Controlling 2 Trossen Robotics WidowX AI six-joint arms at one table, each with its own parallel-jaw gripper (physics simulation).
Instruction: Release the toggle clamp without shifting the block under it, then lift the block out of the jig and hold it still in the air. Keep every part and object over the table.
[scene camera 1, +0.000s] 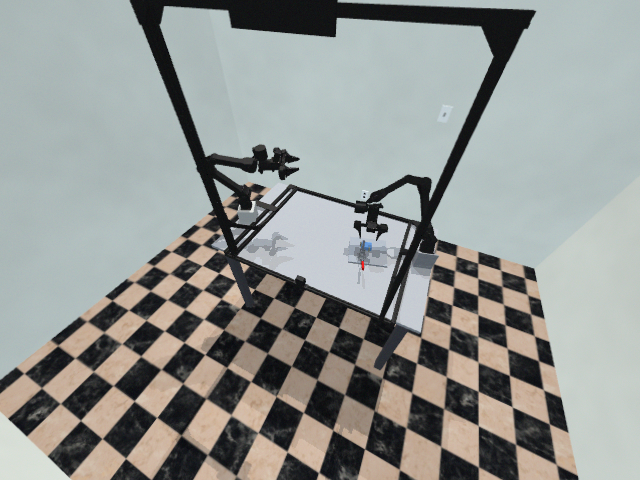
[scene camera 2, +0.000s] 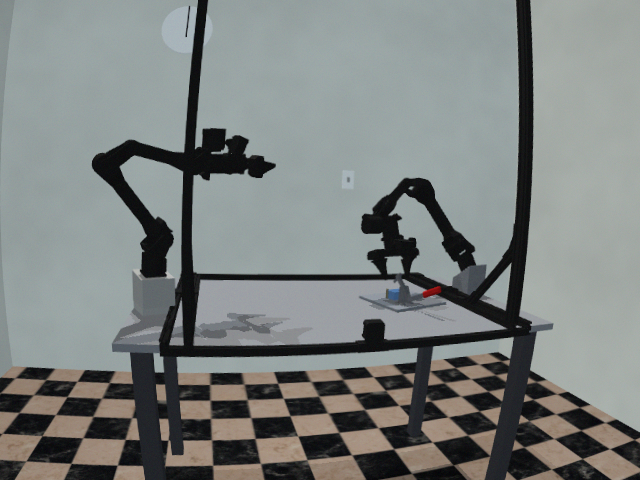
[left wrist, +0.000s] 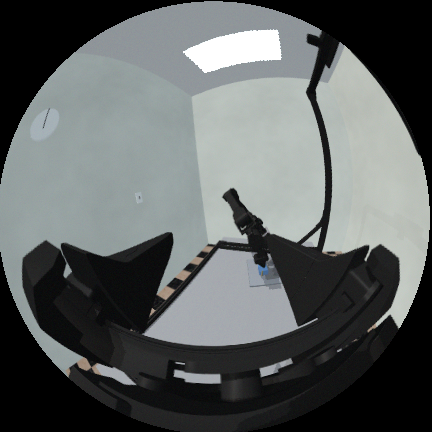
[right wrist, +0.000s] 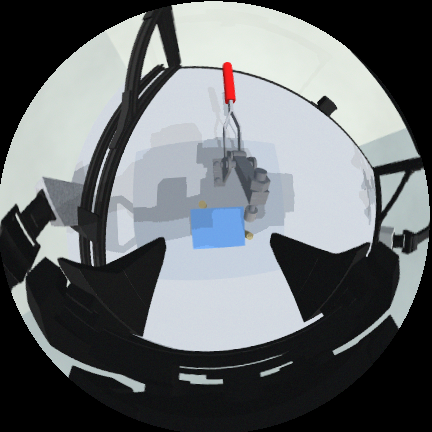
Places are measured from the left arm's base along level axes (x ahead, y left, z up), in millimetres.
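Where they show: left gripper, between the fingertips: (scene camera 1: 299, 163) (scene camera 2: 267, 164) (left wrist: 221, 238); right gripper, between the fingertips: (scene camera 1: 368, 239) (right wrist: 219, 240); left arm's base, origin of its link: (scene camera 1: 246, 206) (scene camera 2: 153, 273); right arm's base, origin of its link: (scene camera 1: 426, 252) (scene camera 2: 469, 270) (left wrist: 262, 232) (right wrist: 45, 205).
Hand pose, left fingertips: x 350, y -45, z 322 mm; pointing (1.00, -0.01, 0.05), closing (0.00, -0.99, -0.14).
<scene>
Things, the pixels of their top centre, and the offset from my left fingertips. "spot": a spot on its surface instead. Level surfaces: height alone.
- blue block, centre of its top: (right wrist: 217, 227) (scene camera 2: 396, 290) (left wrist: 262, 267) (scene camera 1: 366, 244) dx +388, dy -215, dz -394 mm
- grey toggle clamp, centre of its top: (right wrist: 243, 92) (scene camera 2: 416, 277) (scene camera 1: 363, 251) dx +345, dy -324, dz -326 mm
- table, height of its surface: dz -428 mm
- small black box, a spot on its surface: (scene camera 2: 373, 330) (scene camera 1: 298, 281) spot: dx -1, dy -472, dz -393 mm
The blue block (scene camera 1: 368, 245) (scene camera 2: 393, 294) (left wrist: 263, 270) (right wrist: 217, 227) sits on the jig's pale plate (scene camera 2: 374, 298) (right wrist: 172, 265) beside two brass pins. The grey toggle clamp (scene camera 2: 404, 293) (right wrist: 242, 172) stands at the block's edge; its arm looks raised in scene camera 2, and the block's top looks uncovered in the right wrist view. Its red handle (scene camera 1: 362, 265) (scene camera 2: 431, 291) (right wrist: 229, 82) points away from the block, low over the plate's edge. My right gripper (scene camera 1: 369, 238) (scene camera 2: 395, 273) is open above the block, pointing down. My left gripper (scene camera 1: 298, 164) (scene camera 2: 273, 165) (left wrist: 221, 238) is open, high over the table's left side.
A black frame surrounds the table (scene camera 1: 315, 232) (scene camera 2: 289, 310), with tall posts (scene camera 1: 178, 98) (scene camera 2: 524, 155). A small black box (scene camera 1: 299, 281) (scene camera 2: 373, 330) is fixed at the front rail. The jig lies on the table's right part, near the right arm's base (scene camera 2: 470, 279).
</scene>
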